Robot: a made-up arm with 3 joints. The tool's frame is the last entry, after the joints.
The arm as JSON. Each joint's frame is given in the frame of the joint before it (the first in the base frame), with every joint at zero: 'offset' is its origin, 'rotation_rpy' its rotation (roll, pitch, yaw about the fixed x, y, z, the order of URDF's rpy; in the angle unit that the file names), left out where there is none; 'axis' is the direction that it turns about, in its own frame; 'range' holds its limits. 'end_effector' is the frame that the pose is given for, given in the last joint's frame.
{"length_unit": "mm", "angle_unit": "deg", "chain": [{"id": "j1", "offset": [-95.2, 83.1, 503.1], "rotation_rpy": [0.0, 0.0, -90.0], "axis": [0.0, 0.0, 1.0], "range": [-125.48, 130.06]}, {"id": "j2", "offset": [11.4, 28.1, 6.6], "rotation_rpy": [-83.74, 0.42, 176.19], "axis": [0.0, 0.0, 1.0], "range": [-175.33, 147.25]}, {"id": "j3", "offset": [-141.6, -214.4, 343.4], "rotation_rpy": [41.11, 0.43, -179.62], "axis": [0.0, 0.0, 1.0], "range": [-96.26, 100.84]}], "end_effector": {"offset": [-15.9, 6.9, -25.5], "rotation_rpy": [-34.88, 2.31, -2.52]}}
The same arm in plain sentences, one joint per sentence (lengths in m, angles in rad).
The arm has three revolute joints in a row. What follows holds with every joint at zero, and every direction is one of the base frame's.
Joint 1 lies 0.0952 m along -x and 0.0831 m along +y and 0.5031 m along +z from the base frame's origin and turns about +z, from -2.19 to 2.27 rad.
Joint 2 lies 0.0281 m along +x and 0.0114 m along -y and 0.0066 m along +z from joint 1 and turns about the direction (-0.991795, 0.0668, 0.108999), from -3.0601 to 2.57 rad.
Joint 3 lies 0.3266 m along -x and 0.1183 m along -y and 0.2516 m along +z from joint 2 and turns about the direction (-0.819764, 0.040398, -0.571275), from -1.6801 to 1.76 rad.
The tool frame, which is the frame that the pose is given for, lies 0.0179 m along +x and 0.0151 m along +y and 0.02 m along +z from joint 3; its axes are the base frame's turned by roll 1.5707, pitch -0.0001 and yaw -1.5709 rad (as in URDF: about the fixed x, then y, then z).

